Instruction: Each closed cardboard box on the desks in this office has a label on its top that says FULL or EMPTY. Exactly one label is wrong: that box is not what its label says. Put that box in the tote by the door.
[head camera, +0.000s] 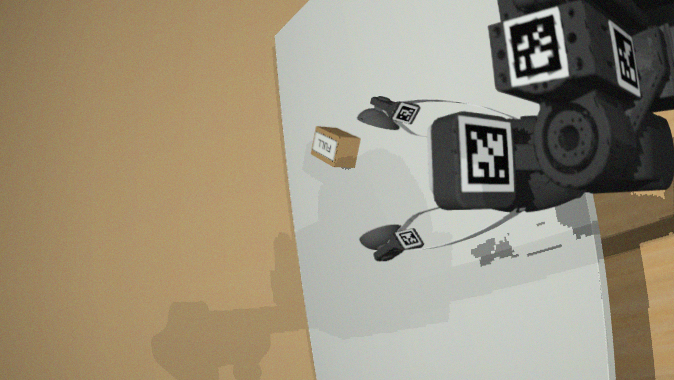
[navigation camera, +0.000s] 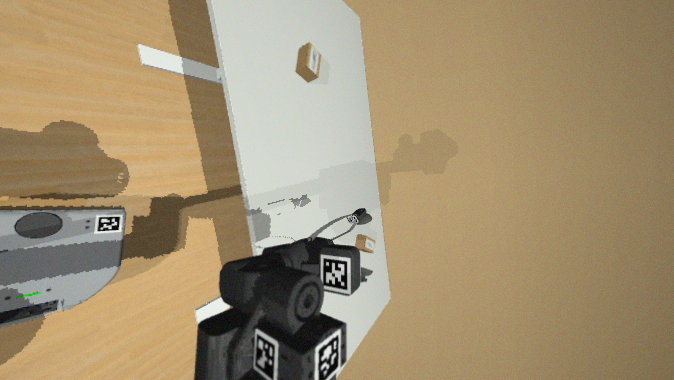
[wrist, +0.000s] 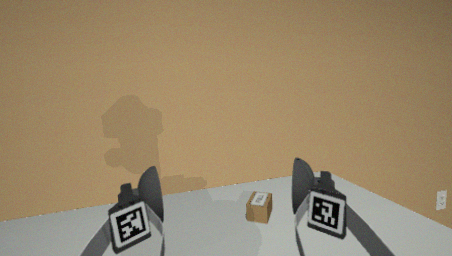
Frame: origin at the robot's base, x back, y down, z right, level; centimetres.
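Seen in the pictures: gripper, fingertip midpoint: (head camera: 367, 179) (navigation camera: 367, 242) (wrist: 226, 180); robot's base, origin of the base link: (navigation camera: 41, 223).
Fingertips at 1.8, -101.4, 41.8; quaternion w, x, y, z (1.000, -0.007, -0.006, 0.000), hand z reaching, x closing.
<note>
Offsets run from my fingertips to a thing's top centre, as dx, dy, dz. "spot": to the spot under its first point. Level surfaces: height alone.
A small closed cardboard box @[+9.3, +24.3, +45.9] (head camera: 348, 150) (navigation camera: 364, 243) (wrist: 259, 209) stands near the back edge of the white desk @[dy +29.3] (head camera: 525, 325) (navigation camera: 295, 135) (wrist: 40, 232). Its top label reads FULL in the head view. A second cardboard box @[-56.9, +24.3, +7.7] (navigation camera: 308, 62) stands farther along the desk in the navigation view; its label is too small to read. My gripper (head camera: 378, 178) (wrist: 226, 180) is open with nothing between its fingers, above the desk. The FULL box lies beyond the fingertips, in the wrist view right of the middle, nearer the right finger. The tote does not show in these views.
A tan wall (head camera: 150, 150) (navigation camera: 525, 200) (wrist: 225, 75) runs behind the desk, with an outlet @[+124.6, +55.6, +107.4] (wrist: 441, 200) at the right. My base (navigation camera: 60, 255) stands on the wood floor @[dy +101.4] (navigation camera: 90, 90) before the desk. A white desk leg @[spot: -75.2, +98.8, -15.9] (navigation camera: 160, 59) extends out from the desk's front.
</note>
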